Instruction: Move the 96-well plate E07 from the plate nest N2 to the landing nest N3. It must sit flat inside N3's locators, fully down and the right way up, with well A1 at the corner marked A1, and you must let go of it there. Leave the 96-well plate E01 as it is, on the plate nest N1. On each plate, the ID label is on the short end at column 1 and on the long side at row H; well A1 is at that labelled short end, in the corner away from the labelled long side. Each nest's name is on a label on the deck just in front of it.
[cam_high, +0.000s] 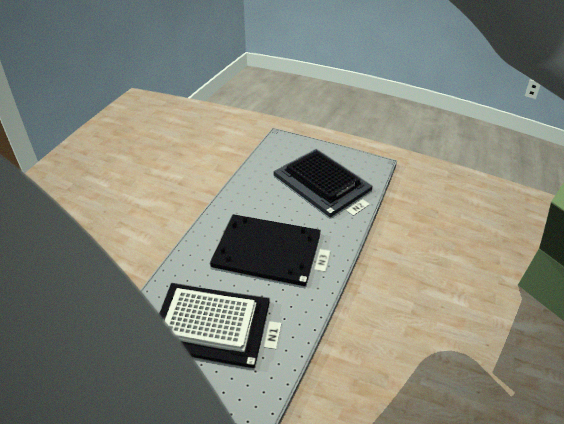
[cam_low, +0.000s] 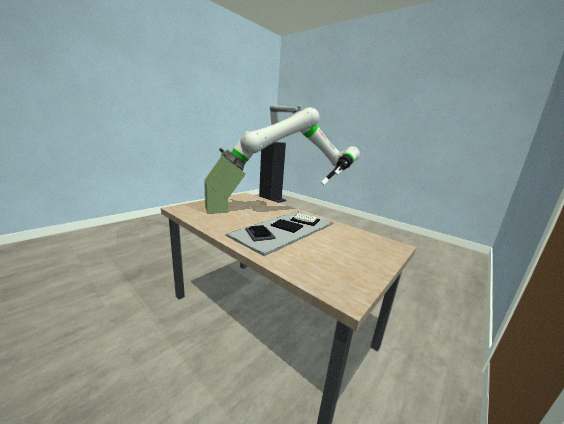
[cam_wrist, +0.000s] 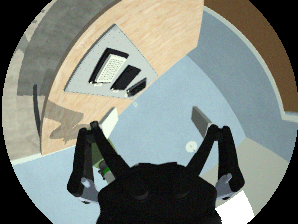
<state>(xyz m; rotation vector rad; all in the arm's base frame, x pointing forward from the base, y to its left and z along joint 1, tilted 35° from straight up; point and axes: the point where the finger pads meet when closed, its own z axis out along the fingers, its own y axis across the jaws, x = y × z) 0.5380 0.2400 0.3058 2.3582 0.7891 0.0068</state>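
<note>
The black 96-well plate E07 lies 70 mm behind my hand, 530 mm to the right of it and 260 mm below it. Also, from my hand: black landing nest N3: 60 mm behind, 330 mm to the right, 280 mm below; then white plate E01: 50 mm behind, 150 mm to the right, 260 mm below; then label N1: 140 mm behind, 180 mm to the right, 280 mm below.
</note>
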